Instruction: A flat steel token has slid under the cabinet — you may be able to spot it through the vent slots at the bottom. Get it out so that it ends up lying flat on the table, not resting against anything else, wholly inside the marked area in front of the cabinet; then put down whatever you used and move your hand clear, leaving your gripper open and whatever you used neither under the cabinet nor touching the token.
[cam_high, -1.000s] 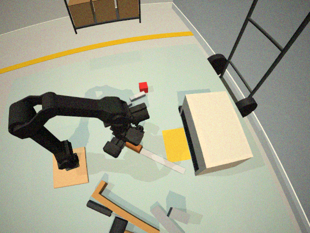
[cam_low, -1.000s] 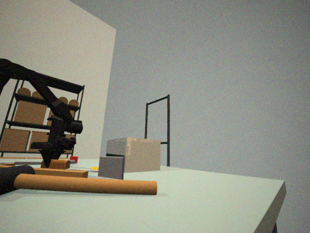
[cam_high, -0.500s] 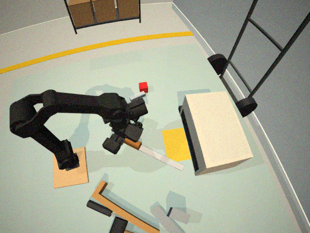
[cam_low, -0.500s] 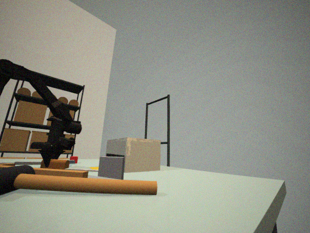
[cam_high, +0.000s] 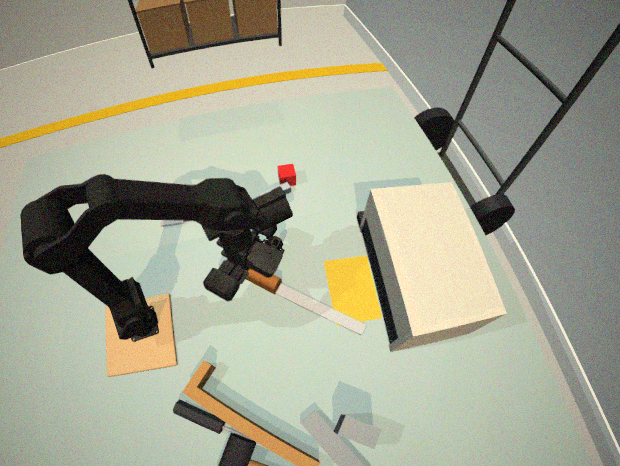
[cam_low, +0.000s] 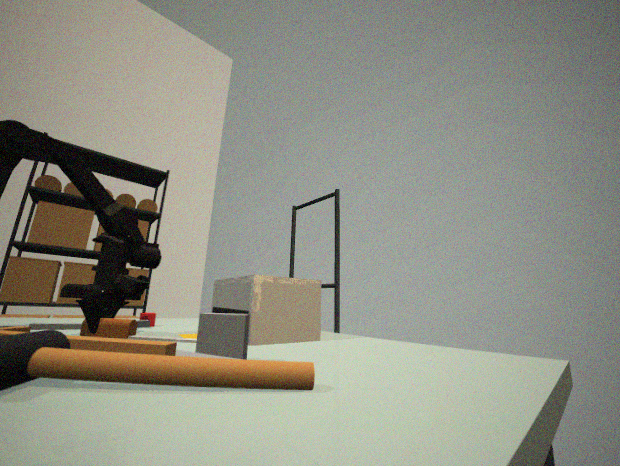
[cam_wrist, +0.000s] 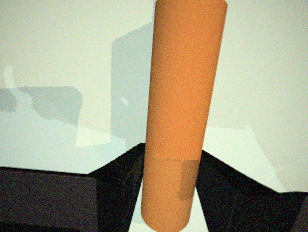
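Right now my gripper tip is 150 mm to the right of the small grey block and 80 mm short of it. From my gripper tip the other things lie so: grey L-shaped strip (200 mm to the left, 80 mm behind); then white bar (180 mm to the left, 130 mm ahead); then red cube (210 mm to the left, 170 mm ahead, 10 mm above).
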